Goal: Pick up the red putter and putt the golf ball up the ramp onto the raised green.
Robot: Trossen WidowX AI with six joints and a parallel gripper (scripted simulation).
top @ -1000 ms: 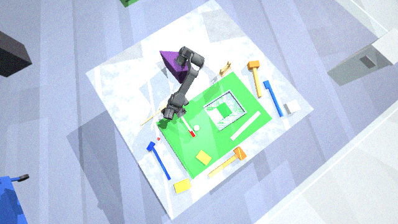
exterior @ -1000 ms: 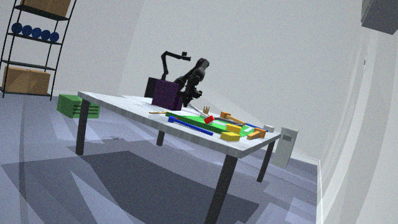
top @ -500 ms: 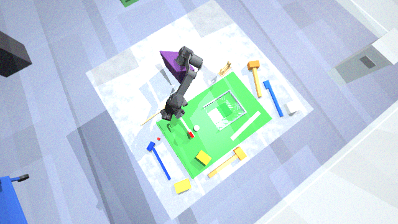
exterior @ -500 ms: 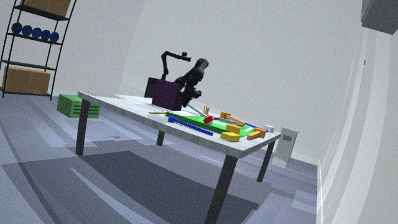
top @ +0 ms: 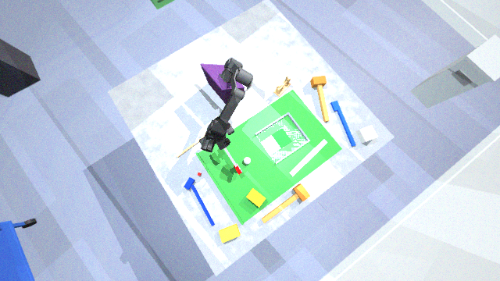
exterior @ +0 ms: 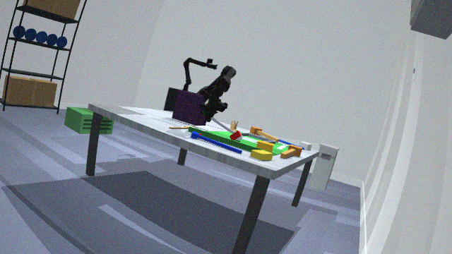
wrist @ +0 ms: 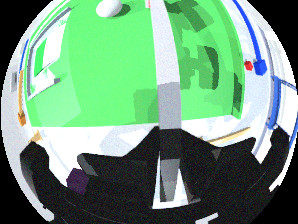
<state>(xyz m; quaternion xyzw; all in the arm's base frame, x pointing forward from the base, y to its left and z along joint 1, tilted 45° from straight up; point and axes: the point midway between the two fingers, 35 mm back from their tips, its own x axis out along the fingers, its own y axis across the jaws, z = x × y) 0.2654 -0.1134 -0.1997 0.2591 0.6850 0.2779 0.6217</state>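
My gripper tip is now 90 mm short of the putter. Round my gripper tip: green mat: 210 mm ahead, 210 mm to the left, 60 mm below; then white golf ball: 180 mm ahead, 70 mm to the left, 40 mm below; then white bar: 370 mm ahead, 380 mm to the left, 60 mm below.
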